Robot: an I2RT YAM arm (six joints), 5 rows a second.
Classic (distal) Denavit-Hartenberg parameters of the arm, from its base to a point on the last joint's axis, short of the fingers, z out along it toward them. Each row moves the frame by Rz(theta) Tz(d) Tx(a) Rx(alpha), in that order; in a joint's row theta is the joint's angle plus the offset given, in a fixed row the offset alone. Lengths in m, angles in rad.
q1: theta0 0  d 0.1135  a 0.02  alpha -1.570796
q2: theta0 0  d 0  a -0.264  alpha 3.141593
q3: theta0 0.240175  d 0  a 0.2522  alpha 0
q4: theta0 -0.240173  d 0  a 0.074  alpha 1.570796
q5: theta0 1.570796  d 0  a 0  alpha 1.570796
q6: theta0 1.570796  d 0.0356  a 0  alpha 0
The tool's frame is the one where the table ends.
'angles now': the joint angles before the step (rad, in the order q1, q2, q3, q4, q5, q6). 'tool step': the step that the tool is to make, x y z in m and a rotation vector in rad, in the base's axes. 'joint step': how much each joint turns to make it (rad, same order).
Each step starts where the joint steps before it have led.
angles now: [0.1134 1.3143 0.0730 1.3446 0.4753 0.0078]
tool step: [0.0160 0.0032 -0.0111 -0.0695 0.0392 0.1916]
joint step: [-0.0291 0.1615 0.0326 0.1002 -0.2256 -0.0485]
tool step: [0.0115 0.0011 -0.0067 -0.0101 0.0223 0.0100]
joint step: [-0.0013 0.0914 0.0361 0.0341 -0.0118 -0.0077]
